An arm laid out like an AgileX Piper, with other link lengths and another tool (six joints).
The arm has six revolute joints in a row. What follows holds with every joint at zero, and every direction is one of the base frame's.
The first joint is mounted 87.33 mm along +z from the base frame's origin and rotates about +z.
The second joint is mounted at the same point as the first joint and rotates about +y.
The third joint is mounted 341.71 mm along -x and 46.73 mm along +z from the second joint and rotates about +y.
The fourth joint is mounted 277.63 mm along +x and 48.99 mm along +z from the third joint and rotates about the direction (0.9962, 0, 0.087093).
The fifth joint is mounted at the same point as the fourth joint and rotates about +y.
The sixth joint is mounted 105.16 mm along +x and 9.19 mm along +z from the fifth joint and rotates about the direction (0.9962, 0, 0.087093).
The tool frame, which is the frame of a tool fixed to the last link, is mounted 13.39 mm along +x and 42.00 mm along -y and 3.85 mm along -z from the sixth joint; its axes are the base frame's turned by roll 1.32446, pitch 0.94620 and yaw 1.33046 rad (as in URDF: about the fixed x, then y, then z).
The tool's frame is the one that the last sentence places.
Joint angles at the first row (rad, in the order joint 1, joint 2, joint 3, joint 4, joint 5, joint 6):
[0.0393, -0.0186, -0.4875, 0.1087, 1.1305, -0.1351]
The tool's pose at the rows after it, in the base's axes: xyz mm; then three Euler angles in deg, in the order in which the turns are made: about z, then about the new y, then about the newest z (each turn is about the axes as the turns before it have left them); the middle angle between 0 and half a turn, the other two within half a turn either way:
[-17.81, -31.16, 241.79, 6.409, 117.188, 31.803]
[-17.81, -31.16, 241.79, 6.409, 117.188, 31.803]
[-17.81, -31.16, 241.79, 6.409, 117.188, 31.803]
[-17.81, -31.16, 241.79, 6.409, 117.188, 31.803]
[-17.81, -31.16, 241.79, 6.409, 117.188, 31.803]
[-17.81, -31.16, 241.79, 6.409, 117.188, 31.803]
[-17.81, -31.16, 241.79, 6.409, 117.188, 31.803]
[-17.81, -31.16, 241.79, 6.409, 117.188, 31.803]
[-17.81, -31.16, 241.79, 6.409, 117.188, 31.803]
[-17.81, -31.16, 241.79, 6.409, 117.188, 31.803]
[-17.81, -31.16, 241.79, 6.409, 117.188, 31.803]
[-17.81, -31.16, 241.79, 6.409, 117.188, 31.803]
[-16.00, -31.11, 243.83, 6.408, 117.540, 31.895]
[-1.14, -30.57, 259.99, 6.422, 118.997, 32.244]
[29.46, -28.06, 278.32, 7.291, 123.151, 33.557]
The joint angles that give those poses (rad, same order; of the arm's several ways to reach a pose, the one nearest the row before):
[0.0393, -0.0186, -0.4876, 0.1087, 1.1305, -0.1351]
[0.0393, -0.0186, -0.4876, 0.1087, 1.1305, -0.1351]
[0.0393, -0.0186, -0.4876, 0.1087, 1.1305, -0.1351]
[0.0393, -0.0186, -0.4876, 0.1087, 1.1305, -0.1351]
[0.0393, -0.0186, -0.4876, 0.1087, 1.1305, -0.1351]
[0.0393, -0.0186, -0.4876, 0.1087, 1.1305, -0.1351]
[0.0393, -0.0186, -0.4876, 0.1087, 1.1305, -0.1351]
[0.0393, -0.0186, -0.4876, 0.1087, 1.1305, -0.1351]
[0.0393, -0.0186, -0.4876, 0.1087, 1.1305, -0.1351]
[0.0393, -0.0186, -0.4876, 0.1087, 1.1305, -0.1351]
[0.0393, -0.0186, -0.4876, 0.1087, 1.1305, -0.1351]
[0.0393, -0.0186, -0.4876, 0.1087, 1.1305, -0.1351]
[0.0394, -0.0047, -0.4922, 0.1087, 1.1274, -0.1341]
[0.0394, 0.0930, -0.5270, 0.1103, 1.0900, -0.1341]
[0.0394, 0.2620, -0.5743, 0.1254, 1.0421, -0.1369]

